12 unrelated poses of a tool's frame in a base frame.
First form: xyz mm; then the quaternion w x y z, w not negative.
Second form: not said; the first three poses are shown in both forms.
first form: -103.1, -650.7, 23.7, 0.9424, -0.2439, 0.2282, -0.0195
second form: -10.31, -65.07, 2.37, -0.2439, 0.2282, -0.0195, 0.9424
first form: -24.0, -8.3, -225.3, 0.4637, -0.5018, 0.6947, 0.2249
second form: -2.40, -0.83, -22.53, -0.5018, 0.6947, 0.2249, 0.4637
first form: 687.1, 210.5, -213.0, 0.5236, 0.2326, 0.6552, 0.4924
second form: 68.71, 21.05, -21.30, 0.2326, 0.6552, 0.4924, 0.5236
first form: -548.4, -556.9, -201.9, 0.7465, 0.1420, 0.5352, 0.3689
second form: -54.84, -55.69, -20.19, 0.1420, 0.5352, 0.3689, 0.7465
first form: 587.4, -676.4, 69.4, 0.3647, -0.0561, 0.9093, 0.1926
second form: 58.74, -67.64, 6.94, -0.0561, 0.9093, 0.1926, 0.3647
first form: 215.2, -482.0, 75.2, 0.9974, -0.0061, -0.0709, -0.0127
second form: 21.52, -48.20, 7.52, -0.0061, -0.0709, -0.0127, 0.9974
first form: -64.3, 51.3, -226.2, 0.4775, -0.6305, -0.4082, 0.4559
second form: -6.43, 5.13, -22.62, -0.6305, -0.4082, 0.4559, 0.4775
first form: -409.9, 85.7, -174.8, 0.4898, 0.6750, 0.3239, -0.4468
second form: -40.99, 8.57, -17.48, 0.6750, 0.3239, -0.4468, 0.4898
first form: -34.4, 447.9, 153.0, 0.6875, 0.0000, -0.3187, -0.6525
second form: -3.44, 44.79, 15.30, 0.0000, -0.3187, -0.6525, 0.6875
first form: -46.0, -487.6, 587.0, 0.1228, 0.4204, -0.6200, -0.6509
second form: -4.60, -48.76, 58.70, 0.4204, -0.6200, -0.6509, 0.1228
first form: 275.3, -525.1, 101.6, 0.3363, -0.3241, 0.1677, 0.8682
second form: 27.53, -52.51, 10.16, -0.3241, 0.1677, 0.8682, 0.3363
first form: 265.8, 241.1, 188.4, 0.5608, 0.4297, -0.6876, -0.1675
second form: 26.58, 24.11, 18.84, 0.4297, -0.6876, -0.1675, 0.5608
